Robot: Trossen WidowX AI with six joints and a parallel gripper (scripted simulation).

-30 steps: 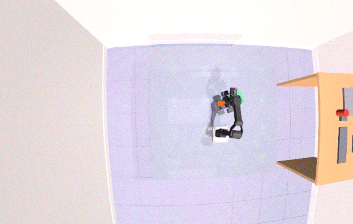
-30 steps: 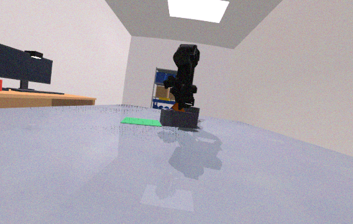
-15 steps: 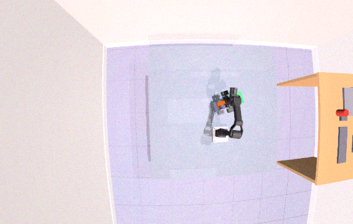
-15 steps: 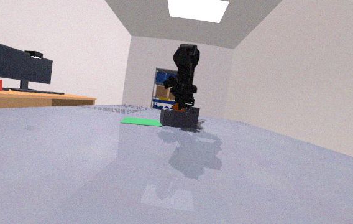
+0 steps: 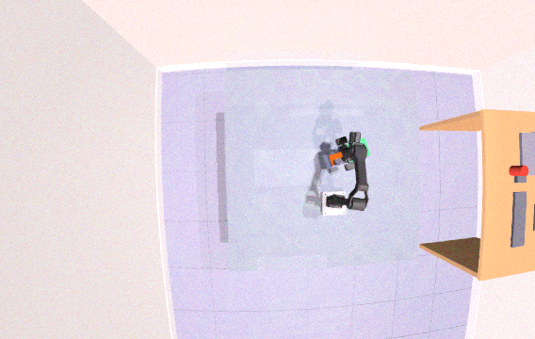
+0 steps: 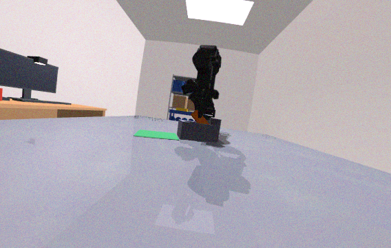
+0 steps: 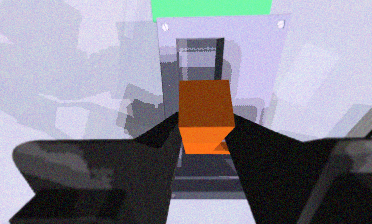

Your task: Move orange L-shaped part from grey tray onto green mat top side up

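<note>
Right now the green mat is 40 mm ahead of my gripper tip, 140 mm to the right of it and 100 mm below it. Round my gripper tip: orange L-shaped part: 30 mm behind, 20 mm to the left, 30 mm below.
</note>
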